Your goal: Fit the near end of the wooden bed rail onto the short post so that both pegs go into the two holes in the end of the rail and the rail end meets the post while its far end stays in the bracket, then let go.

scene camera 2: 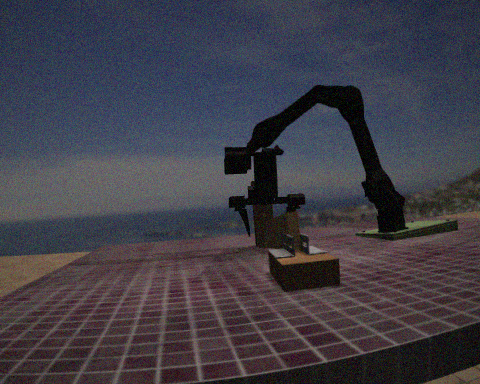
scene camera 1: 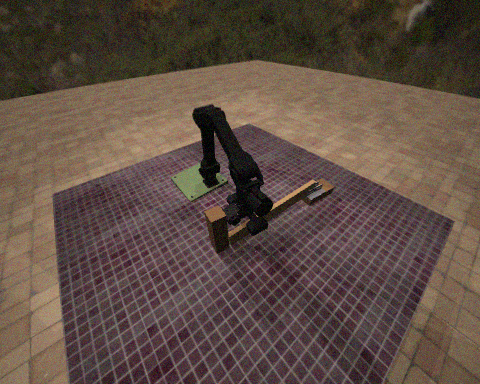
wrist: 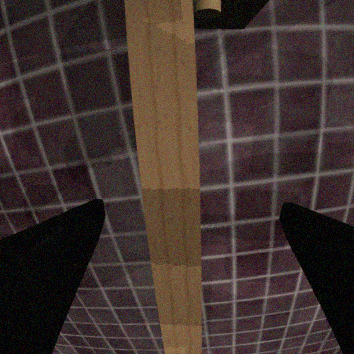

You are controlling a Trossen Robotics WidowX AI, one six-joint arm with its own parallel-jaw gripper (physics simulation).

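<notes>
The long wooden rail runs from beside the short post to the metal bracket, where its far end sits. The brown post stands upright; a peg sticks out from it, to the right of the rail's side in the wrist view. The rail's near end is outside the wrist view. My gripper is open above the rail, pointing down near the post. The rail passes between the spread fingers without touching them, closer to the left one. One fingertip is hidden in scene camera 2.
The bracket is mounted on a low wooden block. The arm stands on a green base plate behind the post and rail in scene camera 1. A purple tiled mat lies beneath everything, with paving around it.
</notes>
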